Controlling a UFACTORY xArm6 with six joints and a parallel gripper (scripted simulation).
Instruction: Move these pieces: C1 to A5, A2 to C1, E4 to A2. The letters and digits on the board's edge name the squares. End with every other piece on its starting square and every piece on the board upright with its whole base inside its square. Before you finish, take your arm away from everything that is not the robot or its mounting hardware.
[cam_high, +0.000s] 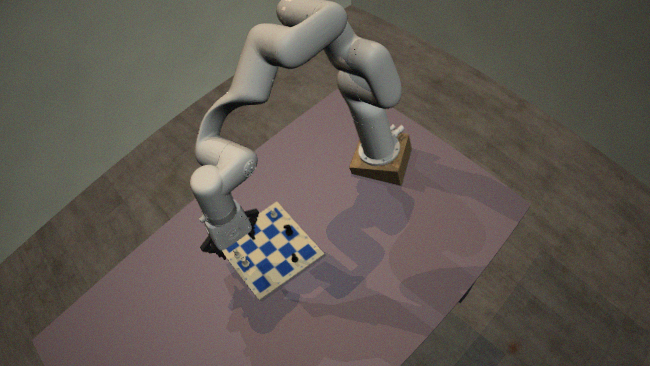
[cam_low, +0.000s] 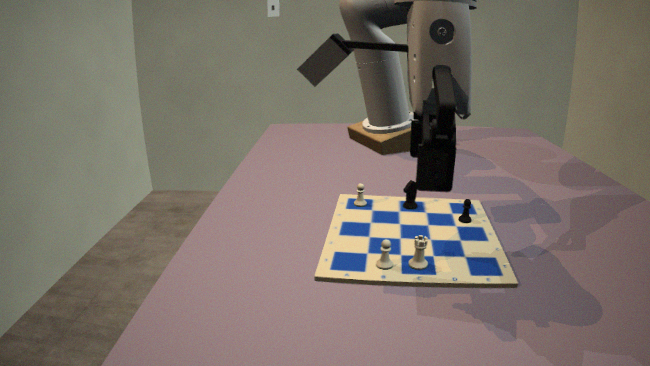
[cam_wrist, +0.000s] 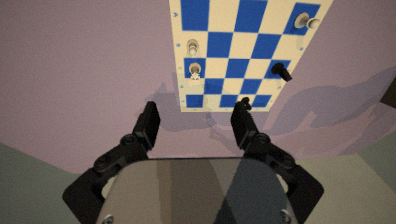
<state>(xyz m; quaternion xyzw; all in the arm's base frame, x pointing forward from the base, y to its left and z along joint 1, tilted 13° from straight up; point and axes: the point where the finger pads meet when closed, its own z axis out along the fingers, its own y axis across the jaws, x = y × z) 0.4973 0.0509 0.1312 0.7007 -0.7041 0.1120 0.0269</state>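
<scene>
Now: the black pawn 11 cm behind my hand, 10 cm below it and 7 cm to the left of it. From my hand the other things lie so: white rook 10 cm below; then chessboard 12 cm below, 8 cm behind; then black knight 15 cm behind, 10 cm below.
</scene>
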